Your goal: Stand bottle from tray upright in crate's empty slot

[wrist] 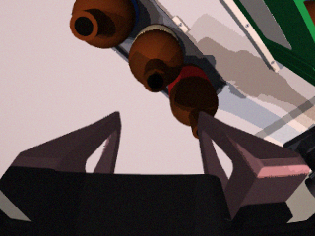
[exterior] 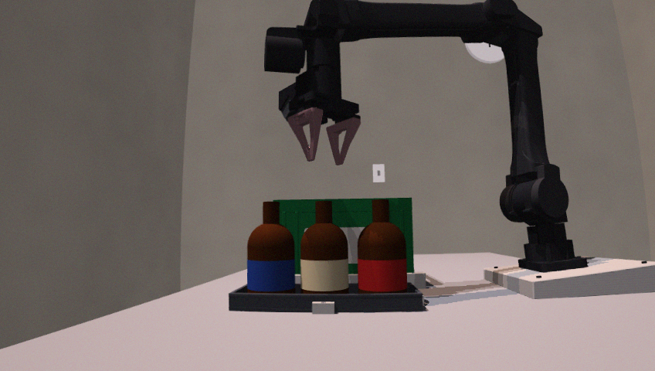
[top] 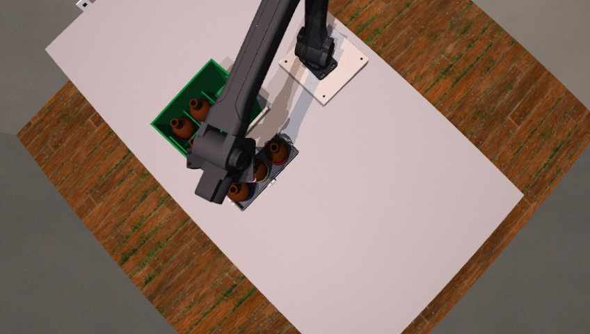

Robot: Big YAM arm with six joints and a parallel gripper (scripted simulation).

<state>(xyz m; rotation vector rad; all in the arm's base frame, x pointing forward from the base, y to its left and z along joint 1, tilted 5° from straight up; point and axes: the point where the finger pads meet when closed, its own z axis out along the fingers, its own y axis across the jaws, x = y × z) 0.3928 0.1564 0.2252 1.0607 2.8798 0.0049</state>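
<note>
Now: hand 22 cm above the dark tray. Round my hand: green crate: 23 cm to the right, 15 cm below.
</note>
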